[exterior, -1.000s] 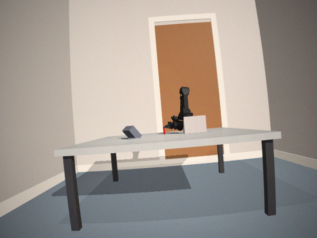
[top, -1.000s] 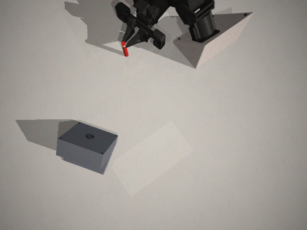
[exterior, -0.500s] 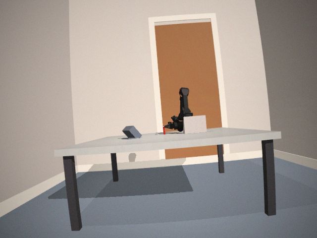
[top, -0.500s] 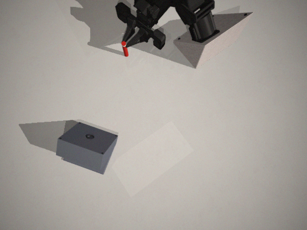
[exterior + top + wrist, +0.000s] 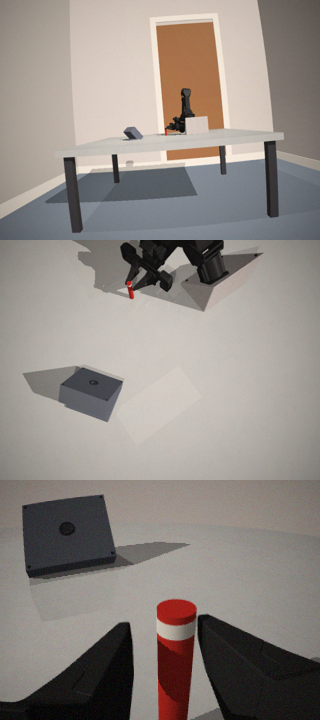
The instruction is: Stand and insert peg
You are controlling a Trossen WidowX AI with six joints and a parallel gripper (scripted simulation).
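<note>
Right now my gripper tip is 10 mm to the left of the peg and 10 mm above it. Round my gripper tip: panel: 240 mm ahead, 220 mm to the left, 30 mm below.
</note>
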